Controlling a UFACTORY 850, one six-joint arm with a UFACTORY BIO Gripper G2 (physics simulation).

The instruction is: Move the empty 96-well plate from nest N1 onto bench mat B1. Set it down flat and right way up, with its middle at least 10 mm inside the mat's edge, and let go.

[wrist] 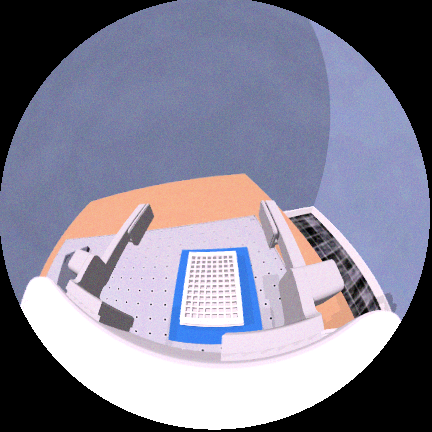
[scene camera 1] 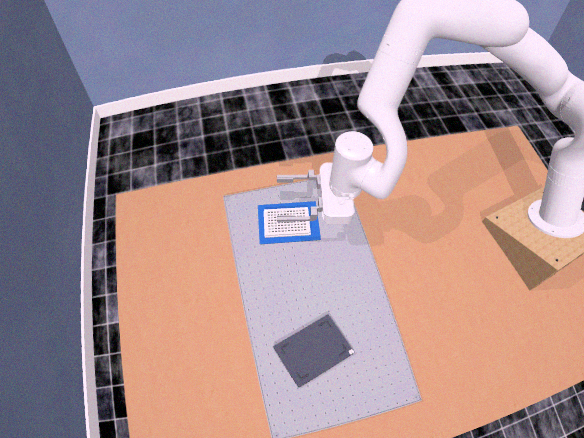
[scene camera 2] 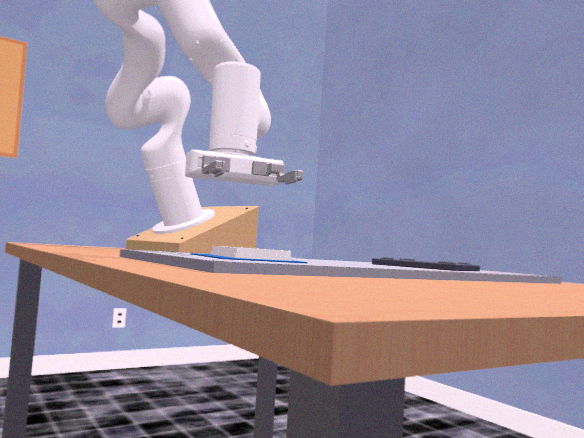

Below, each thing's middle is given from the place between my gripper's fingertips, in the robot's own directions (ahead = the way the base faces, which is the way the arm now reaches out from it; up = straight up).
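Scene:
Blue bench mat B1 [scene camera 1: 314, 225] is 3 cm behind my hand and 13 cm below it. I find dark nest N1 [scene camera 1: 315, 349] 13 cm below my hand as well, 4 cm behind it and 37 cm to the left of it. As for the white 96-well plate [scene camera 1: 272, 228], it sits 3 cm behind my hand and 12 cm below it.

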